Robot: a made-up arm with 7 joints. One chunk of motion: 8 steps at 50 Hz.
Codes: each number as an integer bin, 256 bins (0 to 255) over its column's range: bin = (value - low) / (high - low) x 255, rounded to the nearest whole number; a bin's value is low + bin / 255 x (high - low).
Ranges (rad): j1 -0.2..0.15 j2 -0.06..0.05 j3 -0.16..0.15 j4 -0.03..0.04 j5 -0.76..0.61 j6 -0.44..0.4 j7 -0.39..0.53
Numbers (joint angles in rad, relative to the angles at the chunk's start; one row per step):
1: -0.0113 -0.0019 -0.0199 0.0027 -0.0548 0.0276 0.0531
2: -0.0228 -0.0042 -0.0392 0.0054 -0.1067 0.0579 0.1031
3: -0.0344 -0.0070 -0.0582 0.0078 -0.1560 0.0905 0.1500
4: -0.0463 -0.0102 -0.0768 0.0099 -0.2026 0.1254 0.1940
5: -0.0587 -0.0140 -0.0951 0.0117 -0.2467 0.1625 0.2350
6: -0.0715 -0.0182 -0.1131 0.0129 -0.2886 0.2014 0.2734
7: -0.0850 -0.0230 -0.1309 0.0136 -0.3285 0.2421 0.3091
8: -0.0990 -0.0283 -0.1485 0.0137 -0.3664 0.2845 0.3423
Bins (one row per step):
1: 137 135 115 119 131 142 123
2: 129 129 99 129 122 151 137
3: 121 123 84 138 112 161 150
4: 112 115 68 145 104 172 162
5: 103 107 53 152 96 183 173
6: 94 97 39 156 88 195 184
7: 84 86 24 159 80 207 194
8: 74 73 9 159 73 220 203

